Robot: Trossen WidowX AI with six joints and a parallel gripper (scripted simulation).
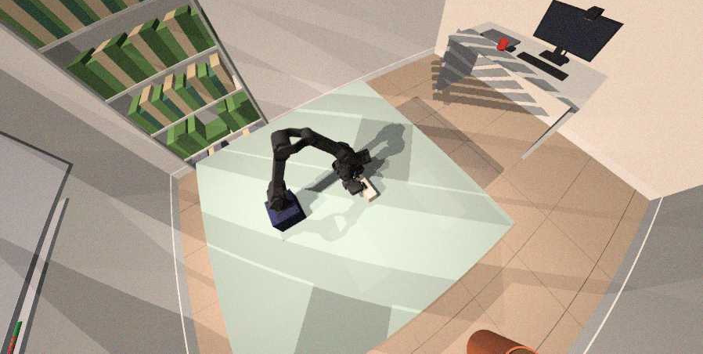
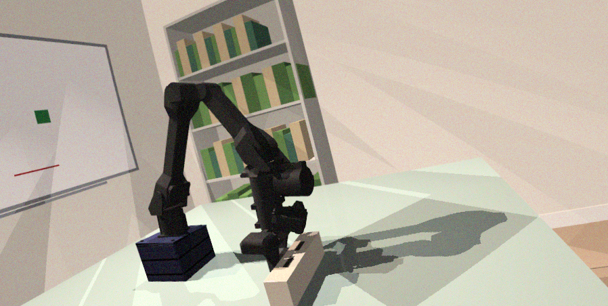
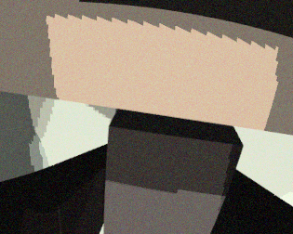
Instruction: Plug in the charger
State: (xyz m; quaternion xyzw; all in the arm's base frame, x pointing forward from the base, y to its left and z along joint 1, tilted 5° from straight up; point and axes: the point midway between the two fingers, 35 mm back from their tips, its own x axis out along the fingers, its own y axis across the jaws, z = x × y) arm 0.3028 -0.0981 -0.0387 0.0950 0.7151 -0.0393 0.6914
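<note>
The black two-prong charger lies 2 cm ahead of my gripper tip and 1 cm above it.
</note>
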